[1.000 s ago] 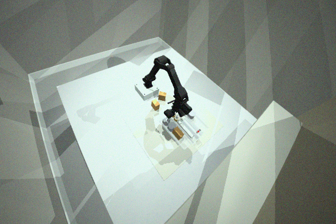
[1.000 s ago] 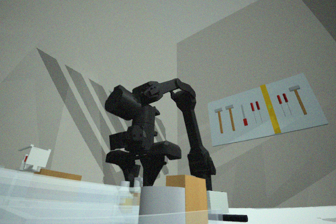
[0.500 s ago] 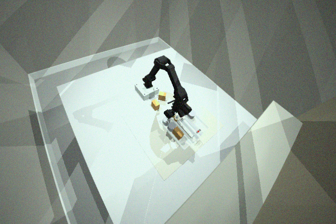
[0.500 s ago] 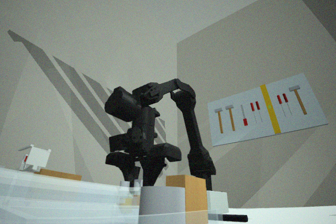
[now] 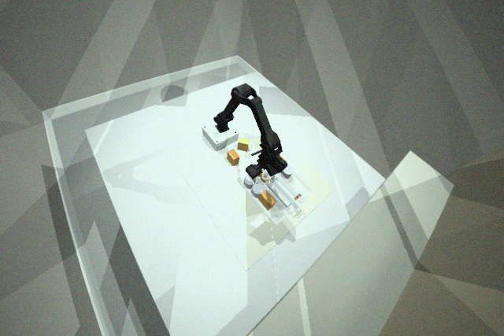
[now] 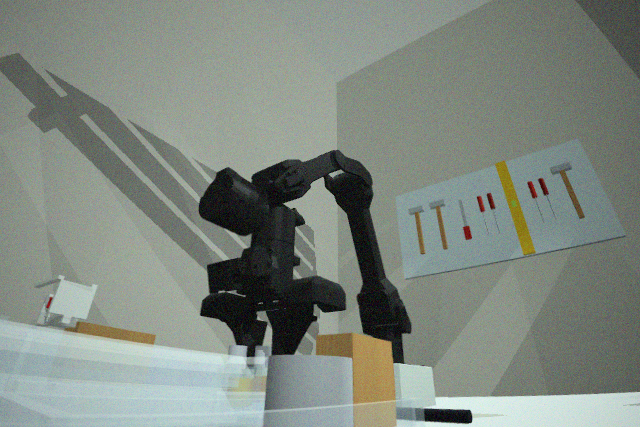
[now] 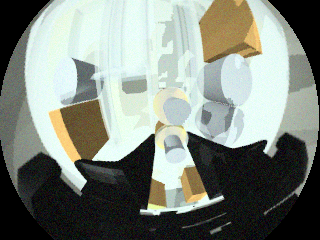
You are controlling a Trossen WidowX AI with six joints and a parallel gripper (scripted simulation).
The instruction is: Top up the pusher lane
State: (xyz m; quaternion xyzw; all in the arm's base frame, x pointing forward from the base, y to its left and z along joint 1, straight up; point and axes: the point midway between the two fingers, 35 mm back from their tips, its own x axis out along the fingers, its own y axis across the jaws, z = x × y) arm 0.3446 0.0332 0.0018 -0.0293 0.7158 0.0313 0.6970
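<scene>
Right now the clear-walled lane is 140 mm ahead of my gripper tip, 40 mm to the left of it and 20 mm below it. The rest, counted from my gripper tip: red mark (220 mm ahead, 60 mm to the left, 40 mm above).
</scene>
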